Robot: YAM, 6 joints.
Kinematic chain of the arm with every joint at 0, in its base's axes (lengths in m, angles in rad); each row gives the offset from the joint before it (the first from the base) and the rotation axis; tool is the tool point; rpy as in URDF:
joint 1: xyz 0 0 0.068 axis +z
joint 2: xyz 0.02 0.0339 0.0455 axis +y
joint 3: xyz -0.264 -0.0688 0 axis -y
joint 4: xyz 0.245 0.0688 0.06 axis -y
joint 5: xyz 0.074 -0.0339 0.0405 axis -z
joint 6: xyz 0.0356 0 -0.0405 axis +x
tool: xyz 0 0 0 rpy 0 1.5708 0
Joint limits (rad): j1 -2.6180..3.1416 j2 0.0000..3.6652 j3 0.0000..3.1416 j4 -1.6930..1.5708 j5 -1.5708..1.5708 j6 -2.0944..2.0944
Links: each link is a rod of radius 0.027 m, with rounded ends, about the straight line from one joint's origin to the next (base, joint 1, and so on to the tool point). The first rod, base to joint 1, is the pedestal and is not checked.
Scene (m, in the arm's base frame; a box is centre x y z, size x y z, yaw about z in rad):
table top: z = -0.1
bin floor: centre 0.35 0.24 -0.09 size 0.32 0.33 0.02 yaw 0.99
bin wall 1: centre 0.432 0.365 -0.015 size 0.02 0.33 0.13 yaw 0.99
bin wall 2: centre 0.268 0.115 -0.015 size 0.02 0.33 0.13 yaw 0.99
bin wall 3: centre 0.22 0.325 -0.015 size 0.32 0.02 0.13 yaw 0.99
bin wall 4: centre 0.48 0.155 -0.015 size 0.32 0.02 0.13 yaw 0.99
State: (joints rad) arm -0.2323 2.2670 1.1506 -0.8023 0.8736 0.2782
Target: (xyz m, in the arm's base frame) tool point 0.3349 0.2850 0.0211
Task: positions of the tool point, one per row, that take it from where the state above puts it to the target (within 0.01 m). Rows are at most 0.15 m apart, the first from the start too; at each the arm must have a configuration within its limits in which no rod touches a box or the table.
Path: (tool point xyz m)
1: 0.3496 -0.0667 0.0724
2: 0.3845 -0.0215 0.1213
3: 0.4036 0.0321 0.1761
4: 0.4047 0.1182 0.1254
5: 0.3817 0.2050 0.0733
6: 0.3349 0.2850 0.0211

